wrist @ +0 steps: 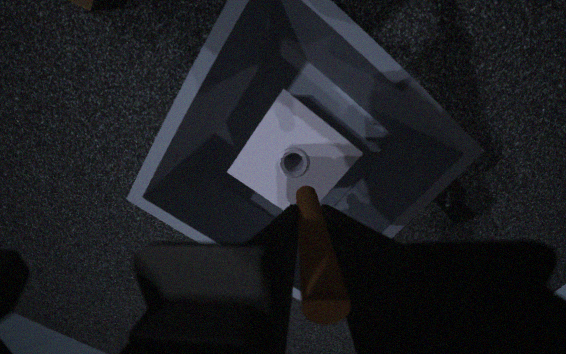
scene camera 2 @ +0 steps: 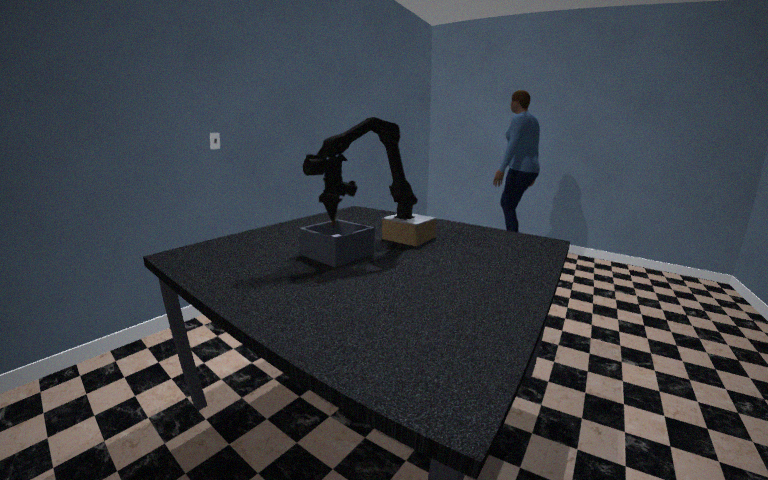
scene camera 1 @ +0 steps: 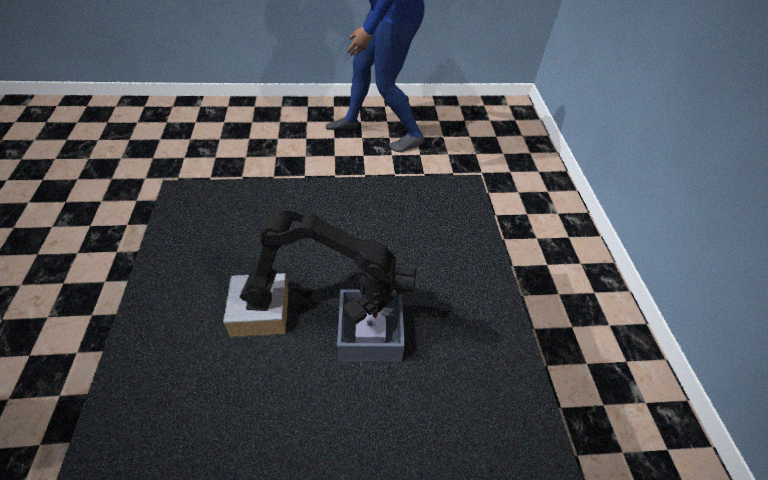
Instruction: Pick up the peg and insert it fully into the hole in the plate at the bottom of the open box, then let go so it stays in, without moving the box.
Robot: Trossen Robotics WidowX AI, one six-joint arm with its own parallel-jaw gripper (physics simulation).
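Places are measured from the arm's base along level axes (x left, y up, z ahead), in centimetres.
Pixels of known places: gripper, fingertip midpoint: [wrist: 308, 212] [scene camera 2: 332, 219] [scene camera 1: 375, 312]; arm's base, link origin: [scene camera 2: 404, 217] [scene camera 1: 259, 301].
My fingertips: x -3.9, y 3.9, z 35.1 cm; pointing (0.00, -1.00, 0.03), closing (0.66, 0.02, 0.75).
For each thing: its top centre in the pictures, then the offset to it from my fingertips. Level surfaces: height alone.
- orange-brown peg, top centre: [wrist: 329, 309] dy +6.0, dx +0.1, dz -0.2 cm
- grey-blue open box, top centre: [wrist: 295, 176] [scene camera 1: 371, 316] [scene camera 2: 336, 227] dy -3.1, dx +0.4, dz -1.2 cm
- pale square plate, top centre: [wrist: 293, 163] [scene camera 1: 370, 322] dy -6.8, dx +0.4, dz -1.2 cm
- dark table, surface height: dy -12.9 cm
The orange-brown peg [wrist: 320, 260] is held lengthwise between the fingers in the wrist view, its far end pointing toward the plate. My gripper [scene camera 1: 373, 312] [scene camera 2: 333, 219] [wrist: 308, 212] is shut on the peg, over the open box. The grey-blue open box [scene camera 1: 370, 353] [scene camera 2: 335, 249] [wrist: 170, 120] stands on the dark table. The pale square plate [scene camera 1: 362, 335] [wrist: 265, 145] lies at its bottom, with a round hole [wrist: 293, 161] near its middle. In the wrist view the peg's end shows just below the hole. Whether the peg touches the plate cannot be told.
The arm stands on a wooden block with a white top [scene camera 1: 237, 308] [scene camera 2: 408, 230], to the left of the box in scene camera 1. The box walls rise around the plate on all sides. A person [scene camera 1: 390, 62] [scene camera 2: 522, 152] stands beyond the dark table [scene camera 1: 271, 418] [scene camera 2: 396, 316].
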